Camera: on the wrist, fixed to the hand. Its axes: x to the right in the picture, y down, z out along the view.
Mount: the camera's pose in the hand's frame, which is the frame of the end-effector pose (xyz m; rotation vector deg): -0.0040 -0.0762 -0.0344 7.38 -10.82 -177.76
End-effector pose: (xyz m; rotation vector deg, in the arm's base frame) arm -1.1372 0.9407 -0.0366 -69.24 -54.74 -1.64
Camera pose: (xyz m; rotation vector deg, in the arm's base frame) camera -1.1562 0.8808 0.0187 -80.93 106.80 119.24
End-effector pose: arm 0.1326 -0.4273 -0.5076 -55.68 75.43 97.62
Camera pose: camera 0.2068 -0.4477 -0.5405 -58.77 -46.51 -46.49
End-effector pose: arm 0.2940 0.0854 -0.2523 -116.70 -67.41 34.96
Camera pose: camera 0.2738 0.0967 -0.1719 73.39 -125.41 -43.36
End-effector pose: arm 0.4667 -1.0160 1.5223 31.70 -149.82 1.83
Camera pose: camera 0.5146 -1.0805 1.5458 -167.80 -30.09 35.61
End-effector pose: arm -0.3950 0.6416 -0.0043 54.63 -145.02 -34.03
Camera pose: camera -0.3355 0.5836 -0.0145 -137.90 -46.75 26.36
